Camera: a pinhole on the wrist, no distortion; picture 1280 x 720 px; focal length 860.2 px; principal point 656.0 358.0 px. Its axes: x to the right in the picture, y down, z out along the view. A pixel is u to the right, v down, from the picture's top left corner.
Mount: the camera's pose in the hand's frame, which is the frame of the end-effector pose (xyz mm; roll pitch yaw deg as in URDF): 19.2 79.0 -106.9 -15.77 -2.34 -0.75
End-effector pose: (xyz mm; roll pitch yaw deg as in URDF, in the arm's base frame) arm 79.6 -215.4 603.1 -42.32 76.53 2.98
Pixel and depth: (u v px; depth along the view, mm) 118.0 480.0 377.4
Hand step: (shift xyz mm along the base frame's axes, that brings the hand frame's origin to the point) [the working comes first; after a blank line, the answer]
In the camera's frame: -236.0 53.5 377.4

-58.5 328.2 225.4
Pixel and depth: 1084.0 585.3 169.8
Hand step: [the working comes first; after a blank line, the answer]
In the camera's frame: 84.5 44.9 169.8

-60.3 152.8 -113.9
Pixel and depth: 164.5 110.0 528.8
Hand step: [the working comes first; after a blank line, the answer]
In the camera's frame: -302.1 -152.5 528.8

167.6 358.5 358.4
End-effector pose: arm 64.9 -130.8 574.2 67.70 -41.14 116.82
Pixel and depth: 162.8 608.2 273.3
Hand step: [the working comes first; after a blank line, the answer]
In the camera's frame: -156.7 79.5 273.3

154.5 -238.4 102.6
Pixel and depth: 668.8 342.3 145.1
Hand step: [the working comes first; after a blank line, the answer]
In the camera's frame: 2.2 -2.6 145.1

18.5 -65.5 100.9
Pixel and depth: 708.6 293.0 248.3
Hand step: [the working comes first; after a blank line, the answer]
In the camera's frame: 15.2 -18.8 248.3

112.4 -48.1 145.2
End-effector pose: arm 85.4 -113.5 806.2 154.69 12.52 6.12
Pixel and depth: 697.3 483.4 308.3
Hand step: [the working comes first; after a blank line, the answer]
In the camera's frame: 14.8 44.9 308.3

35.6 -260.0 -76.3
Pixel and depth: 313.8 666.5 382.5
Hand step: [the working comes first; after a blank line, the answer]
In the camera's frame: -152.2 137.2 382.5

-111.7 -393.8 -28.5
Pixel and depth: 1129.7 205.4 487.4
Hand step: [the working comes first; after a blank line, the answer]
In the camera's frame: 268.4 -86.5 487.4

224.5 -259.9 -355.6
